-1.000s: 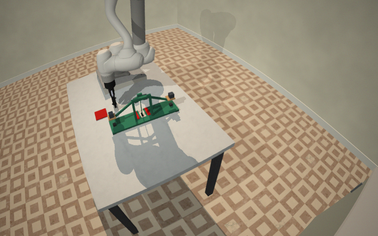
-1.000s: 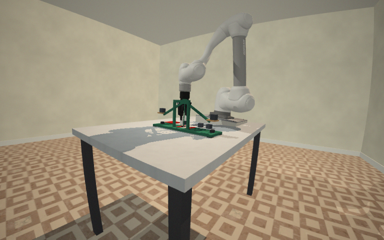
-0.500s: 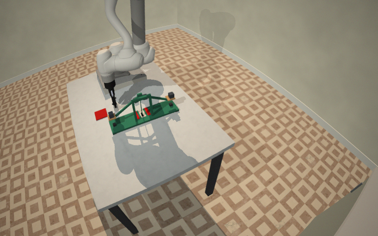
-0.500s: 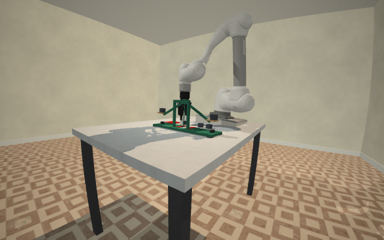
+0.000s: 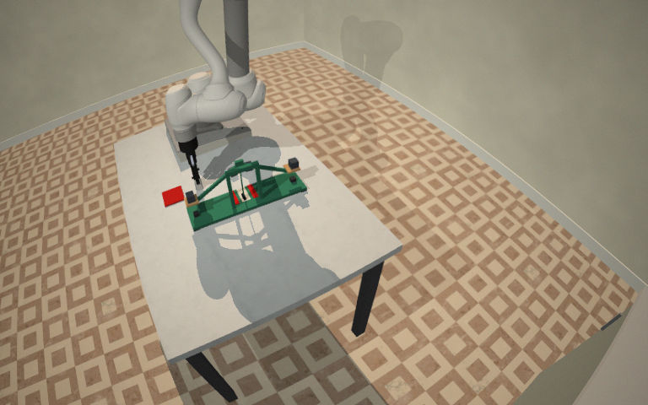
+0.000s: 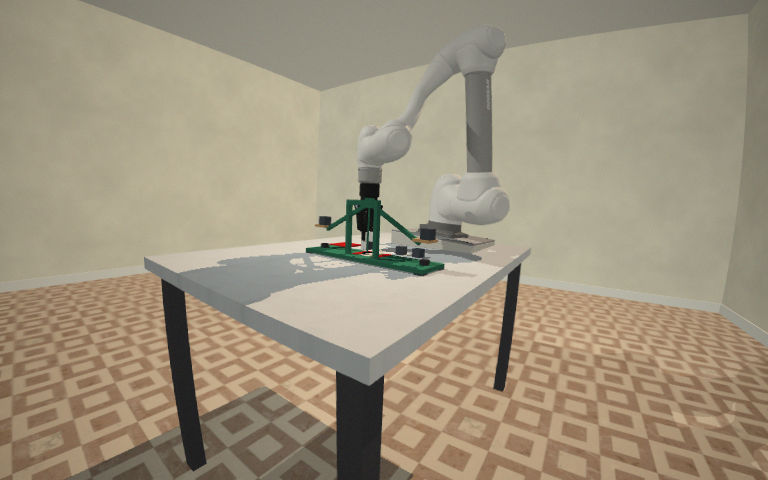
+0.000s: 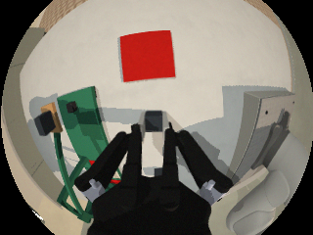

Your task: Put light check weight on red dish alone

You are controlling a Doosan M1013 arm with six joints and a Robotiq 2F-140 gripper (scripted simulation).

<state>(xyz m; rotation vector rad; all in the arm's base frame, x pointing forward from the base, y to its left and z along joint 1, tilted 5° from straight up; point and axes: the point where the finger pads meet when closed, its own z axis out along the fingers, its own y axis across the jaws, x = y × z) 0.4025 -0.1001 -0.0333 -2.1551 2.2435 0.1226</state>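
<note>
Now: hand 120 mm to the left of the flat red dish and 30 mm above it. Round my hand: balance beam: 170 mm ahead, 150 mm to the left, 70 mm above; green rocker balance: 170 mm ahead, 150 mm to the left, 60 mm above.
</note>
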